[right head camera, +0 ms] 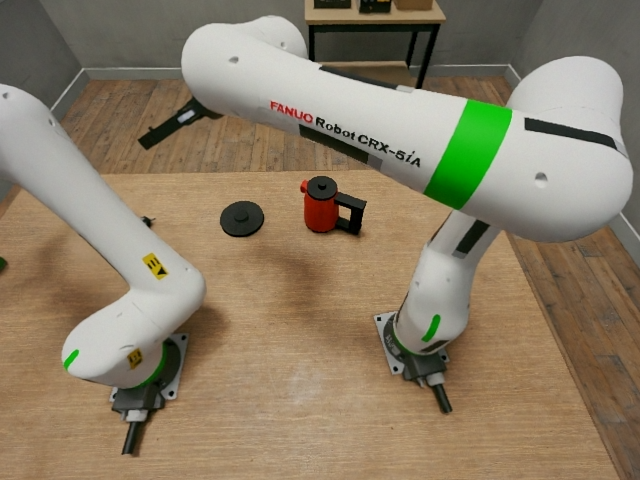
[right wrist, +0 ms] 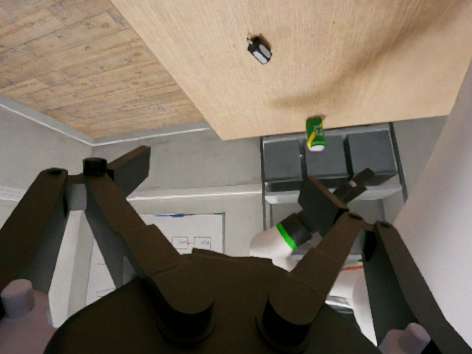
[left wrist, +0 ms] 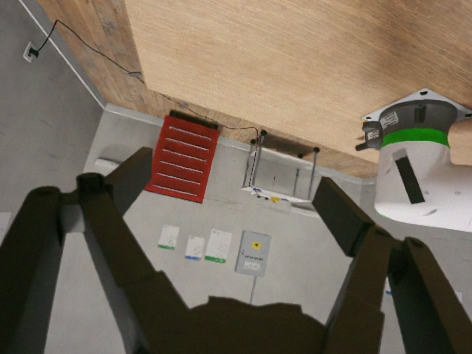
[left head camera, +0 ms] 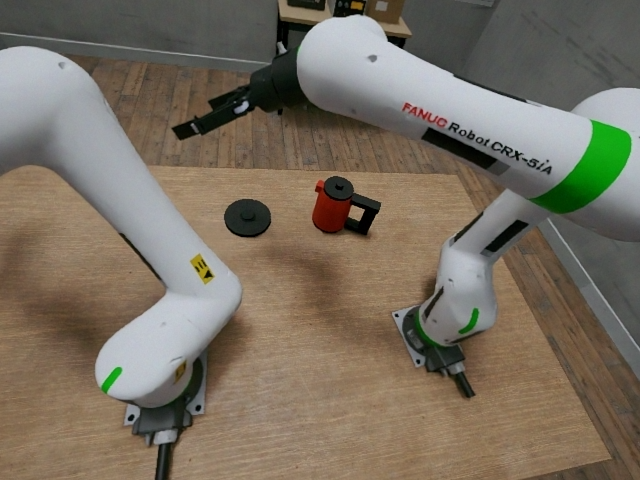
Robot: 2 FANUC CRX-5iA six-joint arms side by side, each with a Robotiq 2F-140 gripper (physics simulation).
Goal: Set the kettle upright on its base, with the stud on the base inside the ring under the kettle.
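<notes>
The red kettle (left head camera: pixel 328 209) (right head camera: pixel 320 212) with black lid and handle stands upright on the table, right of and apart from its base, spout to the left and handle to the right. The round black base (left head camera: pixel 233 222) (right head camera: pixel 228 223) lies flat, its central stud (left head camera: pixel 248 213) (right head camera: pixel 241 214) facing up. The ring under the kettle is hidden. My right gripper (left head camera: pixel 197 116) (right wrist: pixel 227 175) is open and empty, high above and beyond the base in the left head view. My left gripper (left wrist: pixel 237 177) is open and empty, raised away from kettle and base.
A green can (right wrist: pixel 315 131) stands near a table edge in the right wrist view. A small black-and-grey object (right wrist: pixel 260 50) lies on the table (right wrist: pixel 350 30). The right forearm (left head camera: pixel 382 87) (right head camera: pixel 341 108) extends above the far table edge, beyond the kettle.
</notes>
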